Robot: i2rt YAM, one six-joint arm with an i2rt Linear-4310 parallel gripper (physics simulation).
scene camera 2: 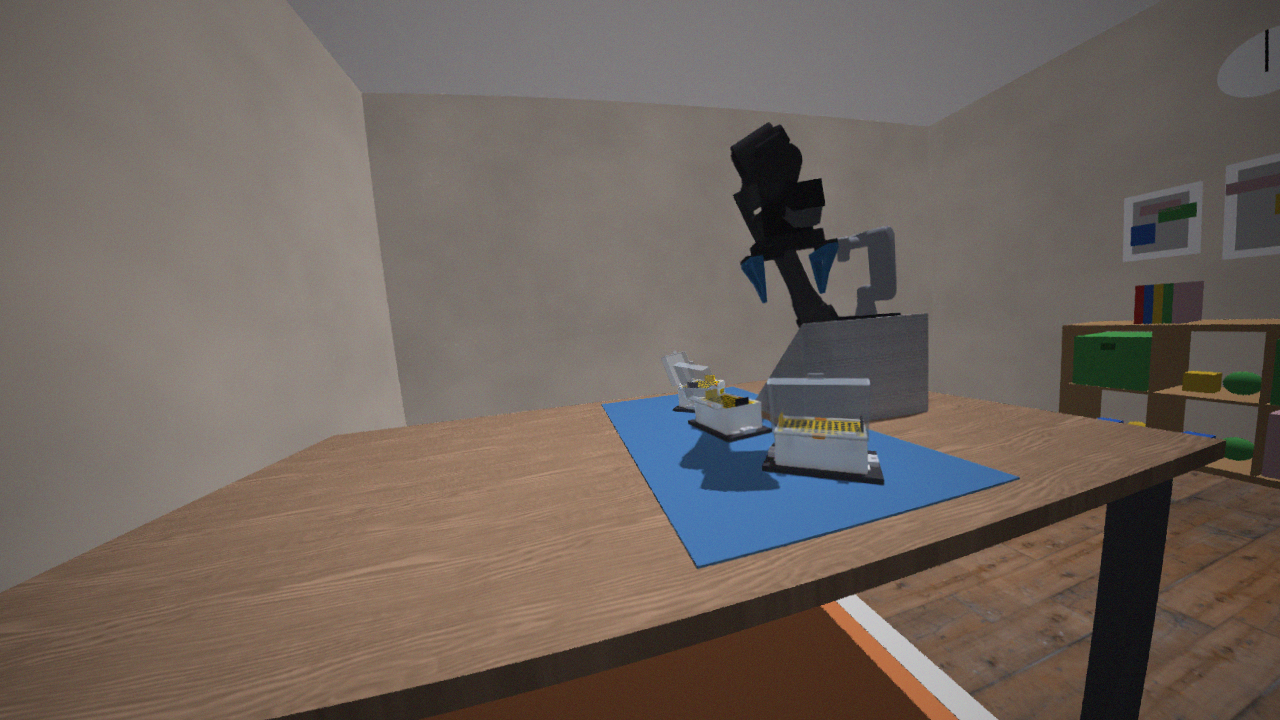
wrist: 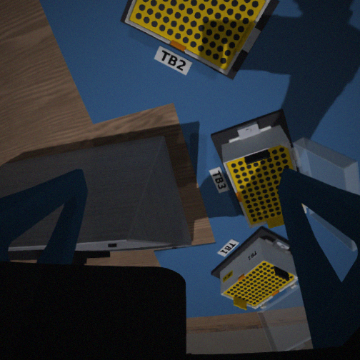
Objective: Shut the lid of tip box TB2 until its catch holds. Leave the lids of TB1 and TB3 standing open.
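Pixels of known places: gripper, fingertip midpoint: [scene camera 2: 793, 298]; arm's base at its link origin: [scene camera 2: 839, 359].
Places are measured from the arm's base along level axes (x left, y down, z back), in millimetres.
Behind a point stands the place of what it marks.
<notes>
TB2 [scene camera 2: 820, 453] {z -258, x 302, y 83 mm} [wrist: 185, 22] is the nearest box in the scene view, with a yellow tip rack; its clear lid [scene camera 2: 818, 394] {z -282, x 336, y -12 mm} stands open along the far side. In the wrist view, TB2 is cut off by the top edge. TB3 [scene camera 2: 732, 417] {z -311, x 107, y 74 mm} [wrist: 260, 182] is the middle box, and its clear lid [wrist: 327, 162] is open. TB1 [wrist: 252, 260] is the farthest box, and its clear lid [scene camera 2: 676, 374] {z -347, x -204, y 27 mm} [wrist: 284, 325] is also open. My gripper [scene camera 2: 793, 295] {z -226, x 193, y -143 mm} [wrist: 182, 179] is open and empty, high above the boxes and apart from them.
The boxes stand on a blue mat [scene camera 2: 742, 528] {z -416, x 394, y 115 mm} [wrist: 75, 65] on the wooden table [scene camera 2: 402, 537] {z -822, x 308, y 118 mm} [wrist: 30, 85]. A grey block [scene camera 2: 872, 367] {z -3, x 105, y 6 mm} [wrist: 95, 195] stands beside the mat, behind TB2 in the scene view. A shelf unit [scene camera 2: 1168, 358] stands beyond the table at the right.
</notes>
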